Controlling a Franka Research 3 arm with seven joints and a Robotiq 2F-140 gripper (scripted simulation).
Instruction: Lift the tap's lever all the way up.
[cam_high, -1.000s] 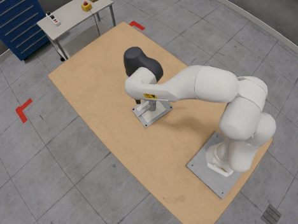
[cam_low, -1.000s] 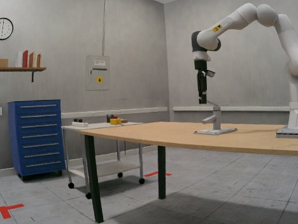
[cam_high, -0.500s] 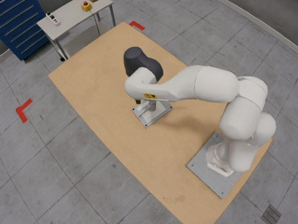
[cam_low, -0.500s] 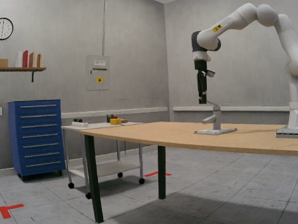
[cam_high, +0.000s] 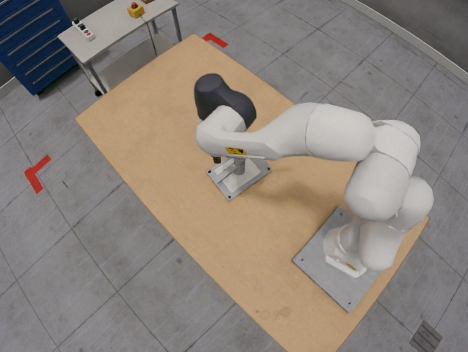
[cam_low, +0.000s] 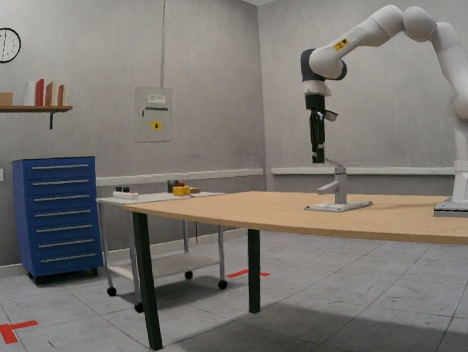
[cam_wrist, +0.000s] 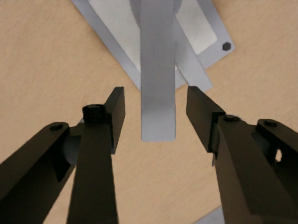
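Now: hand 3 cm past the flat lever, 2 cm to the left of it and 2 cm above it. Round my hand: grey tap (4 cm behind, 3 cm to the right, 7 cm below).
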